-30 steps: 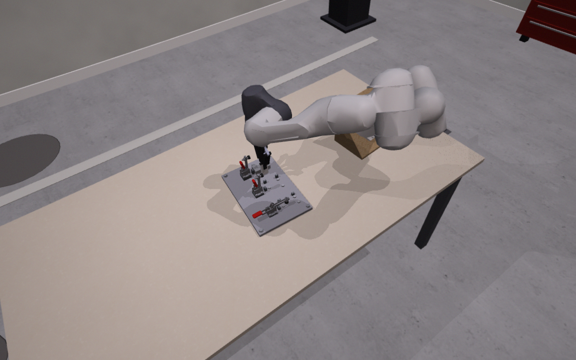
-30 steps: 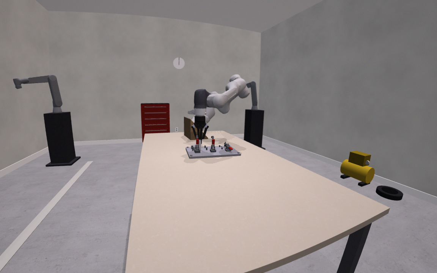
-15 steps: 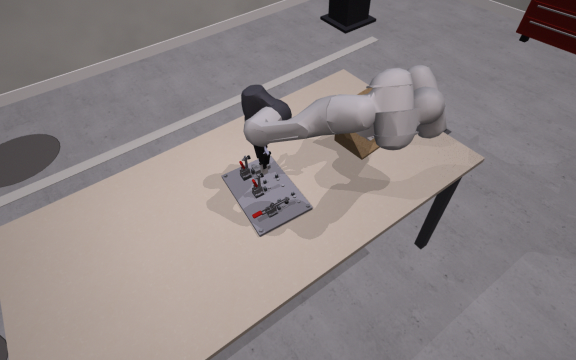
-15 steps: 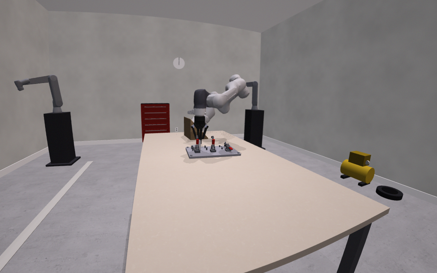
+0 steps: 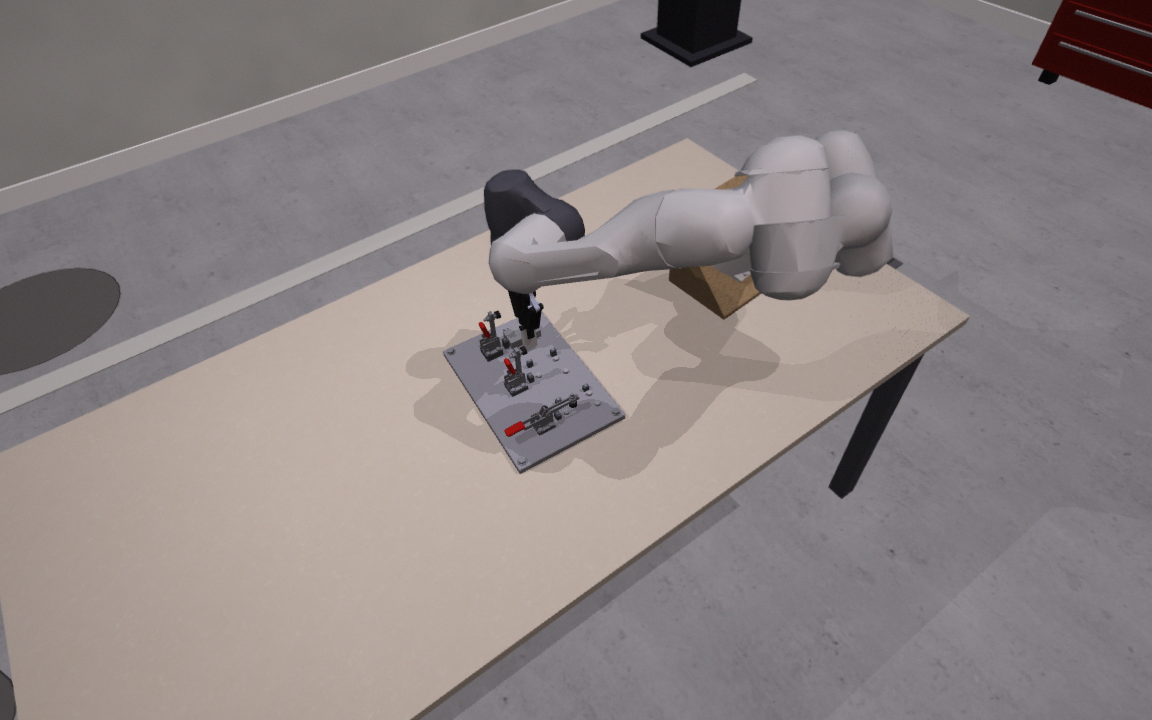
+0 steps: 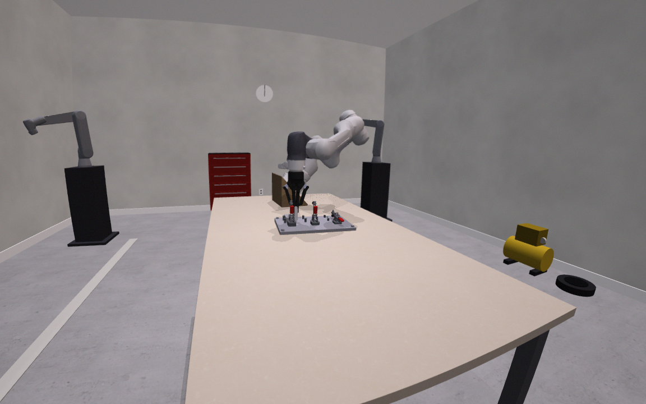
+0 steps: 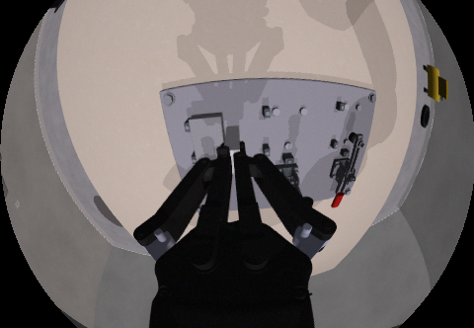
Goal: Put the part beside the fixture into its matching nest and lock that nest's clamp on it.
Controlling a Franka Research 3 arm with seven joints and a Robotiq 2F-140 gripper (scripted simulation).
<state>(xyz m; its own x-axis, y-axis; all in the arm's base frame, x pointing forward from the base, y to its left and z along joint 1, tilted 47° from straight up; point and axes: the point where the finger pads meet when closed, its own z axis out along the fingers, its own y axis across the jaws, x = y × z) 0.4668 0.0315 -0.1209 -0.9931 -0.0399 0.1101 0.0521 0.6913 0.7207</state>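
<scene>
Now: hand 30 mm to the left of the part and 20 mm above it. Round my hand: grey fixture plate: 50 mm ahead, 80 mm to the left, 50 mm below.
</scene>
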